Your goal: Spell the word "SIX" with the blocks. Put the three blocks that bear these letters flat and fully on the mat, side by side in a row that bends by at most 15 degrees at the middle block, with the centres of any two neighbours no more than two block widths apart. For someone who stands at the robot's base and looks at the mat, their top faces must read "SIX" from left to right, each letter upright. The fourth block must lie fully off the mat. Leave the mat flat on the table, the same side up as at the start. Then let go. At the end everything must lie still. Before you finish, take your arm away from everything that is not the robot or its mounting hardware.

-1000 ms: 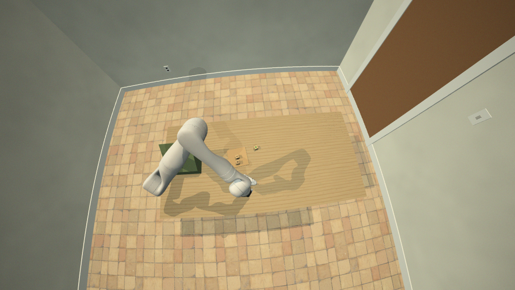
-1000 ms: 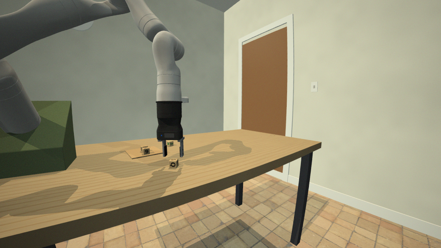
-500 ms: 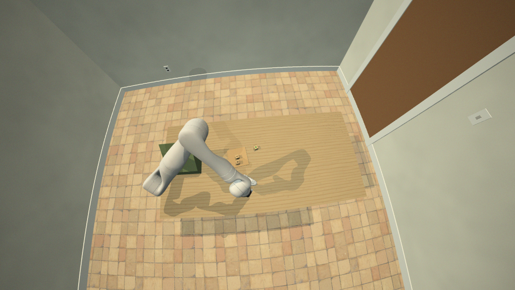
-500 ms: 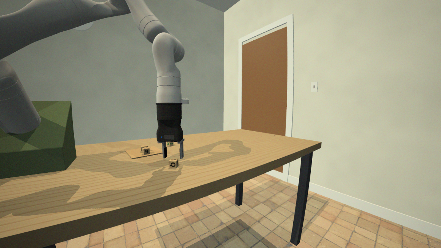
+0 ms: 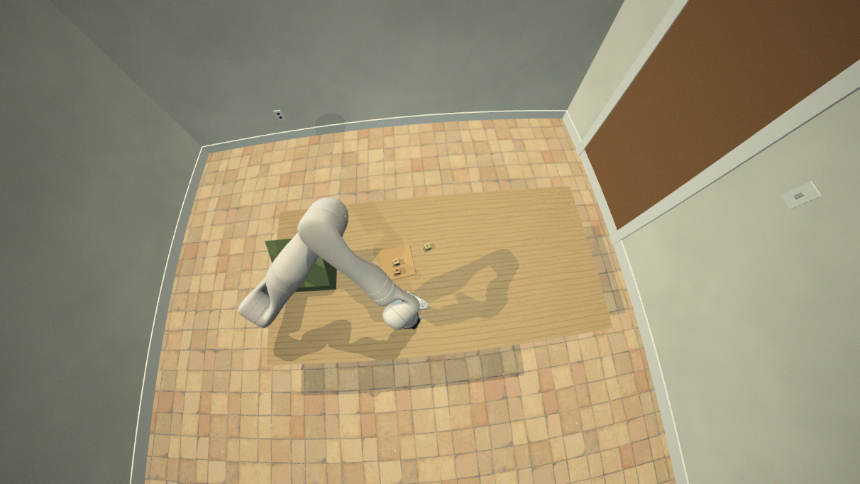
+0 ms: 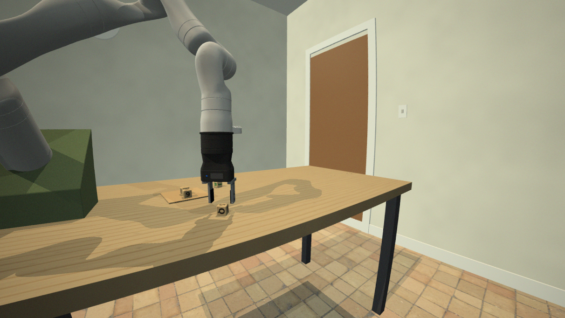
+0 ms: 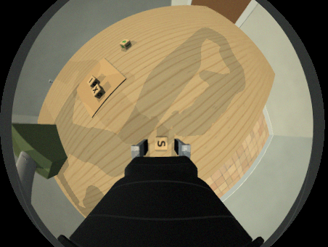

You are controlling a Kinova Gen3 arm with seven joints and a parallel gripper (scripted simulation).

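My gripper is now 4 cm above the tan block. Round my hand: tan mat (2 cm behind, 24 cm to the left, 5 cm below).
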